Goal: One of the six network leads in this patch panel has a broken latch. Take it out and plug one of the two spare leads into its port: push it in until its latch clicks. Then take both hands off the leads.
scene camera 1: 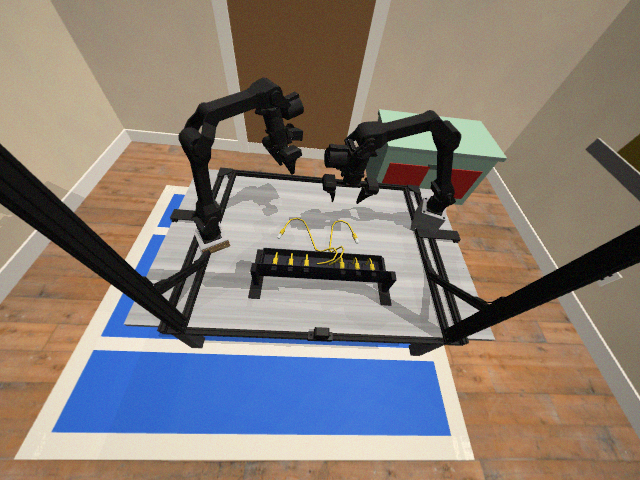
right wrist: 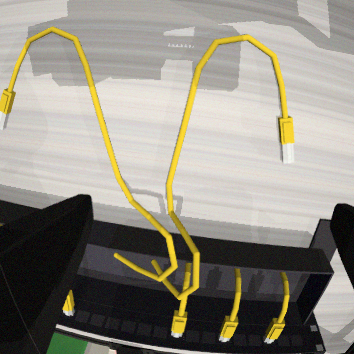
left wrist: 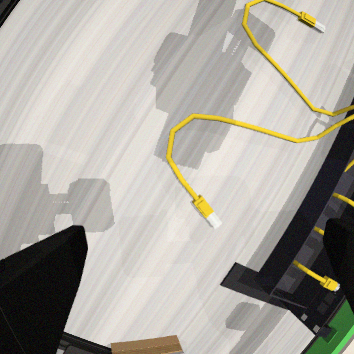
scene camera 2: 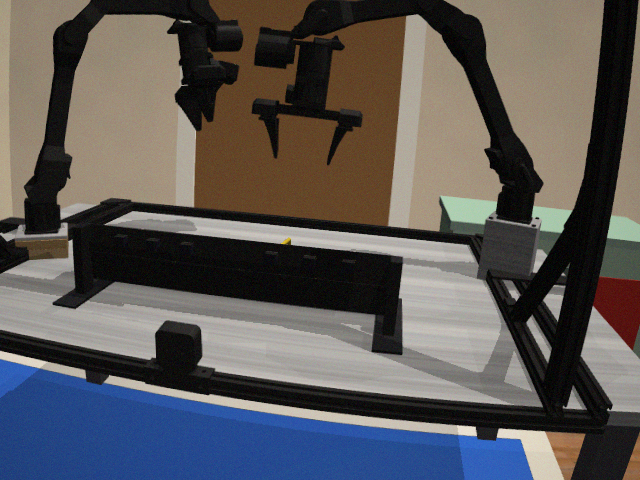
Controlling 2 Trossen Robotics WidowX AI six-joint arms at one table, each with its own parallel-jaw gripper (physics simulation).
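Frame: origin at the left arm's base, x back, y left, z down, level; centimetres.
Where they show: left gripper, fingertip midpoint: (scene camera 1: pixel 286 169) (left wrist: pixel 209 236) (scene camera 2: pixel 204 126); right gripper, fingertip midpoint: (scene camera 1: pixel 344 202) (right wrist: pixel 219 212) (scene camera 2: pixel 301 161); left arm's base, origin of the base link: (scene camera 1: pixel 210 234) (scene camera 2: pixel 42 229); right arm's base, origin of the base link: (scene camera 1: pixel 434 208) (scene camera 2: pixel 514 218).
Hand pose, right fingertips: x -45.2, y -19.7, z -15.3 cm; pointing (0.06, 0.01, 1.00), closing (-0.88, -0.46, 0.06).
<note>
Each offset is from my right fingertips to the top centre of the thing. "pt": to the spot under its first point.
The black patch panel @(dz +8.8, dx +15.9, dy -13.8 cm) (scene camera 1: pixel 325 274) (scene camera 2: pixel 232 268) (left wrist: pixel 310 200) (right wrist: pixel 280 257) stands on two feet. Yellow leads sit in it, three at picture left (scene camera 1: pixel 291 260) and three at picture right (scene camera 1: pixel 356 264) (right wrist: pixel 229 328); I cannot tell which latch is broken. Behind it, one spare lead @(pt dz +18.9, dx +20.3, dy +10.7 cm) (scene camera 1: pixel 281 233) (left wrist: pixel 202 206) (right wrist: pixel 6 101) ends at picture left in scene camera 1, the other spare lead @(dz +18.4, dx -6.3, dy -5.7 cm) (scene camera 1: pixel 355 236) (left wrist: pixel 307 19) (right wrist: pixel 286 131) at picture right. My left gripper (scene camera 1: pixel 283 159) (scene camera 2: pixel 204 124) and my right gripper (scene camera 1: pixel 345 200) (scene camera 2: pixel 302 160) are open and empty, high behind the panel.
The spare leads' cables cross near the panel's middle. A small black camera (scene camera 1: pixel 321 333) (scene camera 2: pixel 178 343) sits on the front rail. A wooden block (scene camera 1: pixel 216 246) (left wrist: pixel 147 345) is by the left arm's base. Black frame bars edge the table; a mint cabinet (scene camera 1: pixel 465 136) stands behind at right.
</note>
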